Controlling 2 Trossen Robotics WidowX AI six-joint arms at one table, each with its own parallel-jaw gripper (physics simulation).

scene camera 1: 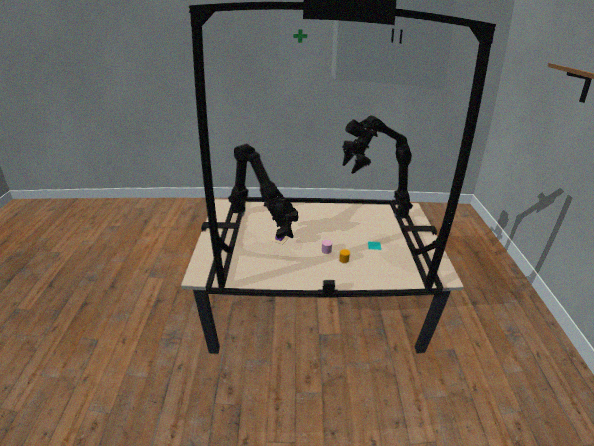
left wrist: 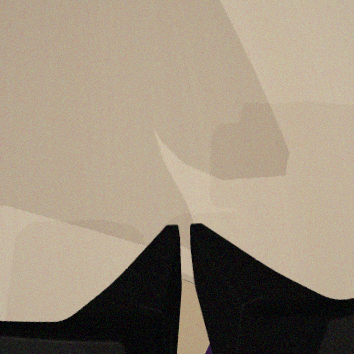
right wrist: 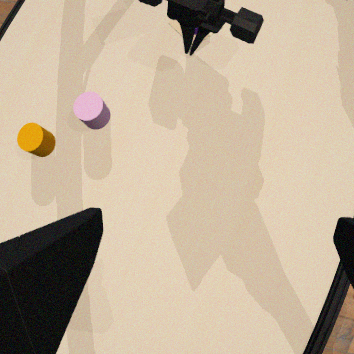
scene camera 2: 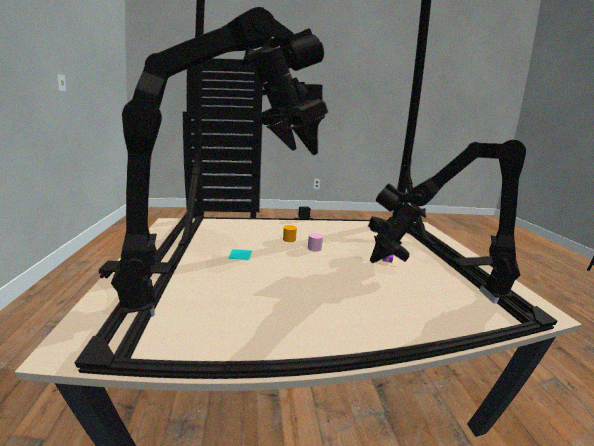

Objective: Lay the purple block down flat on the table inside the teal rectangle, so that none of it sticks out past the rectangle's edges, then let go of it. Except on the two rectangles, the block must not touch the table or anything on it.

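Places are measured from the left arm's base along level axes (x ahead, y left, z up), in millimetres.
Pixels of known places: left gripper, between the fingertips: (scene camera 1: 292,237) (left wrist: 183,235) (right wrist: 188,53) (scene camera 2: 371,261); right gripper, between the fingertips: (scene camera 1: 347,169) (right wrist: 222,225) (scene camera 2: 304,151); left arm's base, origin of its link: (scene camera 1: 238,210) (scene camera 2: 497,290); right arm's base, origin of its link: (scene camera 1: 402,215) (scene camera 2: 137,302).
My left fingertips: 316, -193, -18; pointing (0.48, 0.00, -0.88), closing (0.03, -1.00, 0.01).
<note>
For each thing: its top centre in the pictures, then the offset to it from my left fingertips, as dx, dy, dz. "pt": a spot on its surface instead.
- purple block, centre of its top: (right wrist: 195,17) (scene camera 2: 388,254) (scene camera 1: 279,235) -60, -16, +18
- pale rectangle, a spot on its surface: (left wrist: 189,312) pt -27, -1, +0
- teal rectangle, a spot on its surface: (scene camera 2: 240,254) (scene camera 1: 374,245) pt +398, -19, +0
- pink cylinder, centre of its top: (right wrist: 87,105) (scene camera 2: 315,235) (scene camera 1: 327,242) +167, -86, +44
- orange cylinder, centre of its top: (right wrist: 29,136) (scene camera 2: 290,227) (scene camera 1: 345,252) +248, -148, +44
The purple block (scene camera 1: 279,238) (scene camera 2: 388,259) (right wrist: 196,31) is mostly hidden by my left gripper; a small corner of it (left wrist: 209,350) shows at the bottom of the left wrist view. The pale rectangle (left wrist: 189,312) shows through the gap between the fingers. My left gripper (scene camera 1: 290,235) (scene camera 2: 374,259) (left wrist: 183,235) (right wrist: 188,53) is low over the table, its fingertips nearly together with no block between them, beside the block. The teal rectangle (scene camera 1: 374,245) (scene camera 2: 240,254) lies flat on the table. My right gripper (scene camera 1: 348,168) (scene camera 2: 304,151) (right wrist: 222,225) is open and empty, high above the table.
A pink cylinder (scene camera 1: 327,247) (scene camera 2: 315,242) (right wrist: 92,110) and an orange cylinder (scene camera 1: 344,256) (scene camera 2: 289,233) (right wrist: 36,139) stand on the table between the block and the teal rectangle. Black frame rails (scene camera 2: 210,367) run along the table's edges.
</note>
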